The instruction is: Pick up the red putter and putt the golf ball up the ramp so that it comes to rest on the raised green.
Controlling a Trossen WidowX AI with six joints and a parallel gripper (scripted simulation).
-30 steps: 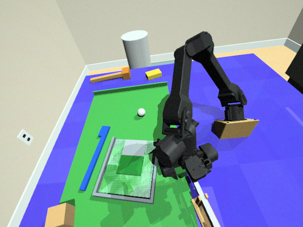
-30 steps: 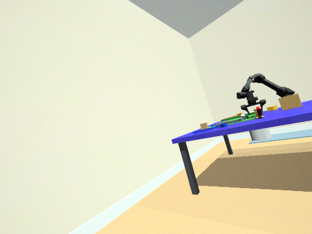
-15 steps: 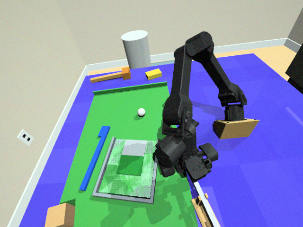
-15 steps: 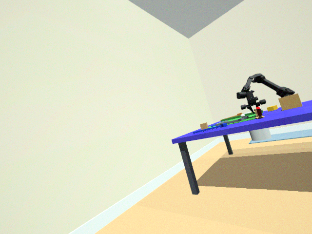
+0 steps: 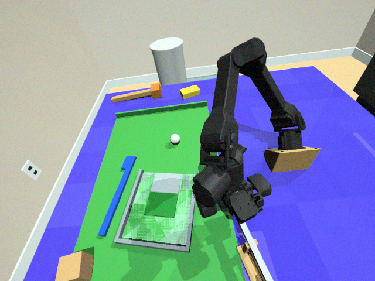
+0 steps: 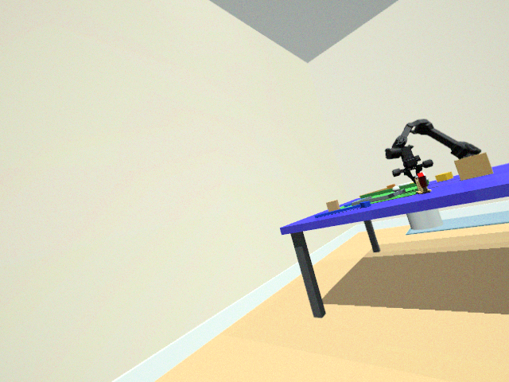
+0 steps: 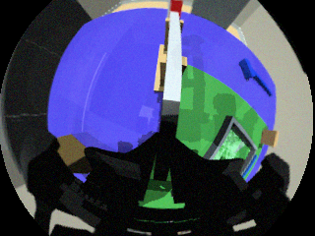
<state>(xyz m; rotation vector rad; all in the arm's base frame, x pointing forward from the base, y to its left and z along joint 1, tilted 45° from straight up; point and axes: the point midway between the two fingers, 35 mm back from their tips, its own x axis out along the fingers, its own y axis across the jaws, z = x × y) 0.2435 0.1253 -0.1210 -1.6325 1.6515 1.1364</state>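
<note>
The red putter is 110 mm to the left of my gripper tip, 30 mm behind it and 20 mm above it. From my gripper tip the other things lie so: white golf ball: 340 mm to the right, 160 mm ahead, 20 mm below; then tan cube: 440 mm ahead, 90 mm to the left, 10 mm below; then wooden stand: 130 mm to the left, 30 mm behind, 10 mm below.
</note>
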